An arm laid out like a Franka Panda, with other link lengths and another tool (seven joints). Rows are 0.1 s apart.
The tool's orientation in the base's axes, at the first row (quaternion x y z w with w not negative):
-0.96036, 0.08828, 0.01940, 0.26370
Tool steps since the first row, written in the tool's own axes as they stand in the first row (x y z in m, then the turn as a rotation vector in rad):
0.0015, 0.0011, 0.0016, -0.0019, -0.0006, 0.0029
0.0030, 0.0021, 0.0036, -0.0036, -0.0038, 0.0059
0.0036, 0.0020, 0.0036, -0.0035, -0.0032, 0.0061
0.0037, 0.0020, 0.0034, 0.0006, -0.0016, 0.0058
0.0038, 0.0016, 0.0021, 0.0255, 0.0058, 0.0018
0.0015, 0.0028, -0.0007, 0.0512, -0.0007, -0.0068
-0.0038, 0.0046, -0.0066, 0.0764, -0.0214, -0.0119
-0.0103, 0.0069, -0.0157, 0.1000, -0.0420, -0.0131
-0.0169, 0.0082, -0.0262, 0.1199, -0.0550, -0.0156
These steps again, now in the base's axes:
0.0013, -0.0004, -0.0021, -0.0017, 0.0023, -0.0020
0.0026, -0.0004, -0.0044, -0.0028, 0.0068, -0.0029
0.0032, -0.0004, -0.0044, -0.0028, 0.0064, -0.0033
0.0033, -0.0005, -0.0042, 0.0009, 0.0042, -0.0042
0.0035, -0.0009, -0.0029, 0.0241, -0.0080, -0.0066
0.0010, -0.0030, -0.0009, 0.0504, -0.0110, 0.0019
-0.0046, -0.0066, 0.0037, 0.0789, -0.0002, 0.0146
-0.0115, -0.0122, 0.0109, 0.1058, 0.0129, 0.0240
-0.0183, -0.0176, 0.0198, 0.1277, 0.0194, 0.0310

